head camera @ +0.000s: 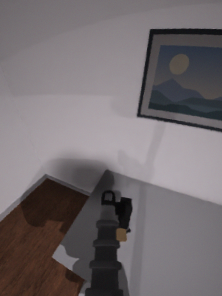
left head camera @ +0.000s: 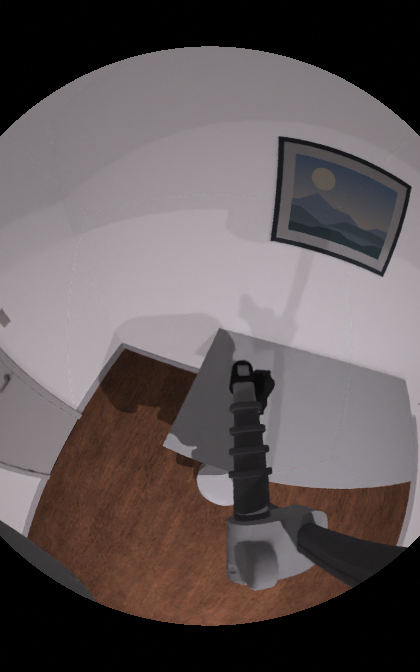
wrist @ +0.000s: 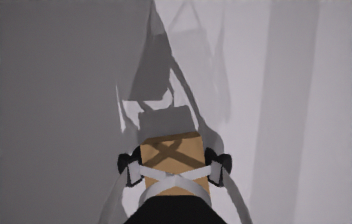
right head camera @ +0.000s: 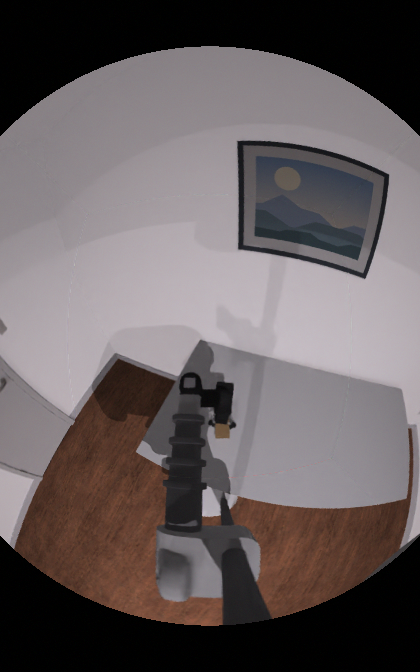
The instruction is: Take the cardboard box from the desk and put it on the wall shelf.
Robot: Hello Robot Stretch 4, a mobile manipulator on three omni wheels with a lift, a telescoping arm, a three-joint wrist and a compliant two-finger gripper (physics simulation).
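Note:
The cardboard box point(head camera: 121, 235) point(right head camera: 222, 432) point(wrist: 172, 148) is small and tan. It is over the left part of the grey desk point(head camera: 175, 240) point(left head camera: 330, 425) point(right head camera: 310, 425), and its dark shadow adjoins its far edge in the wrist view. My gripper point(right head camera: 222, 425) point(wrist: 174, 159) points down at the box, with one fingertip pad against each of its two sides; it is shut on the box. Whether the underside of the box touches the desk cannot be told. In the left head camera view the arm and wrist hide the box. The wall shelf does not show in these views.
A framed mountain picture point(head camera: 182, 80) point(left head camera: 340, 205) point(right head camera: 310, 207) hangs on the wall behind the desk. A white round object point(left head camera: 215, 487) point(right head camera: 212, 502) shows below the desk's front edge. A grey door point(left head camera: 30, 425) point(right head camera: 25, 430) is at the far left, beyond the wooden floor point(left head camera: 125, 500).

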